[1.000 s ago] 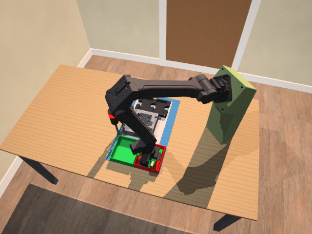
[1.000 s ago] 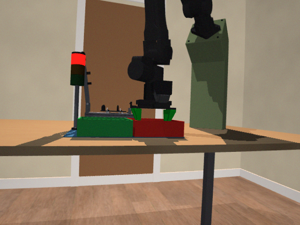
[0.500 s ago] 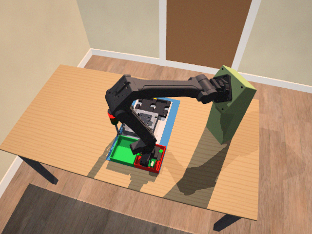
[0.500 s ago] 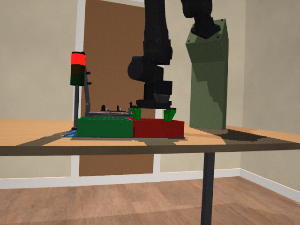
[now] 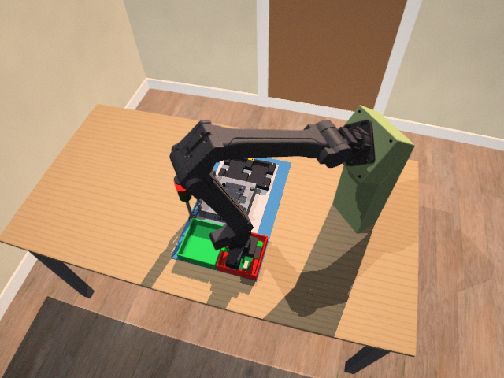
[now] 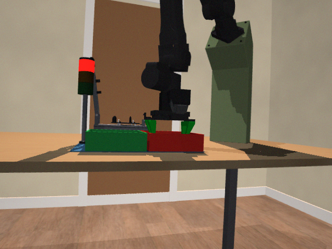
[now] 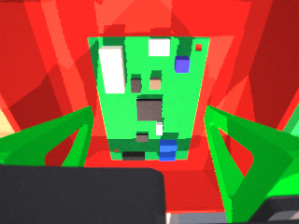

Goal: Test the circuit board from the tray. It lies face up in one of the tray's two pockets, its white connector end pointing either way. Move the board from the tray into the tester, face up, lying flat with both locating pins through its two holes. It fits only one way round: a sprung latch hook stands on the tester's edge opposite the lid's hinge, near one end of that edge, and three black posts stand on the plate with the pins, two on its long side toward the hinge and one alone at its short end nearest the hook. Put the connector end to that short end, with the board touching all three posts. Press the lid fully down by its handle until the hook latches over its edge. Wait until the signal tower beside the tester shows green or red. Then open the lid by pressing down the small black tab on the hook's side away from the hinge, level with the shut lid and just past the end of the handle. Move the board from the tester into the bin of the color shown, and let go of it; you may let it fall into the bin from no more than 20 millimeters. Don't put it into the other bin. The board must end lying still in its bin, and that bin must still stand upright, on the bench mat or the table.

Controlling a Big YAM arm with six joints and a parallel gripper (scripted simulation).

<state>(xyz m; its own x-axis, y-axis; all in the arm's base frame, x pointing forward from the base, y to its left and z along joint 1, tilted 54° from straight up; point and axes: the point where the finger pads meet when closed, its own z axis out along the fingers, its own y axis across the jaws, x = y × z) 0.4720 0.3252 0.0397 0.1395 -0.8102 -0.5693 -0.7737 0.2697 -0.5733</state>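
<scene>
My hand is right at the red bin. Round my hand: green bin (150 mm ahead, 30 mm to the left); then latch hook (70 mm ahead, 130 mm to the right, 70 mm above); then green circuit board (10 mm below).
</scene>
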